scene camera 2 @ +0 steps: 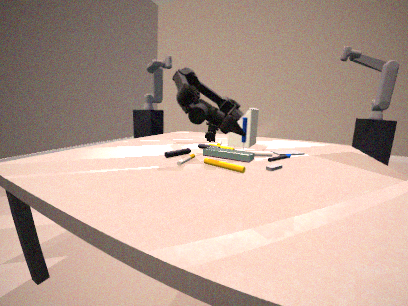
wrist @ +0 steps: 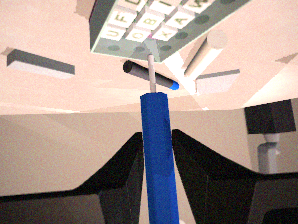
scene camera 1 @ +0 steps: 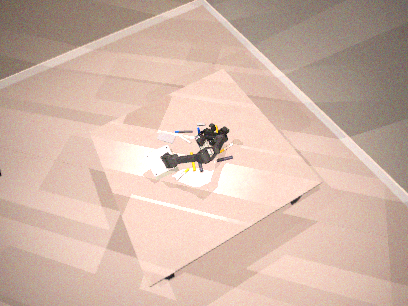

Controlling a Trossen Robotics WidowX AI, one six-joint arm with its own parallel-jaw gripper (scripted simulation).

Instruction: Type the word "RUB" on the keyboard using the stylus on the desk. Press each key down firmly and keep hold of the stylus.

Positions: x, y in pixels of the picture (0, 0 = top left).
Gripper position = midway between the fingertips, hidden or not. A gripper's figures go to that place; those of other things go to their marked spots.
Labels:
The gripper (wrist: 157, 137): 11 cm from the lens. A grey block (wrist: 24, 61) is 22 cm from the lens.

